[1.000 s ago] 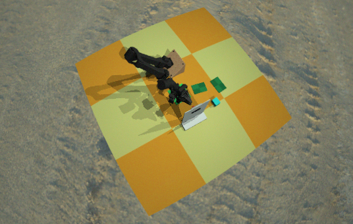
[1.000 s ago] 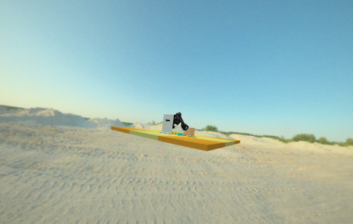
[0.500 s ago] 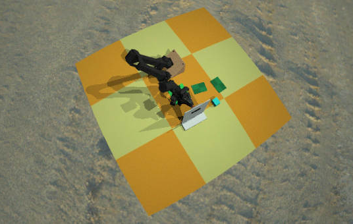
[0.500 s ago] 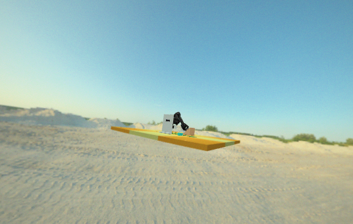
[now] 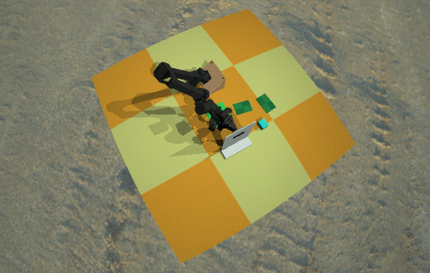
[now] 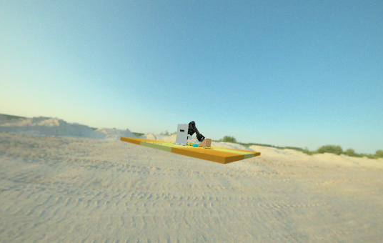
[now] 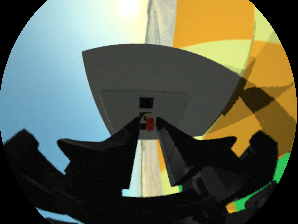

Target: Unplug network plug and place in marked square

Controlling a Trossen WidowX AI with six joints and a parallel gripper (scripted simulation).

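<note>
My gripper tip is 3 cm short of the grey upright panel and 5 cm above it. Also, from my gripper tip: cyan block (2 cm behind, 20 cm to the left, 15 cm below).
</note>
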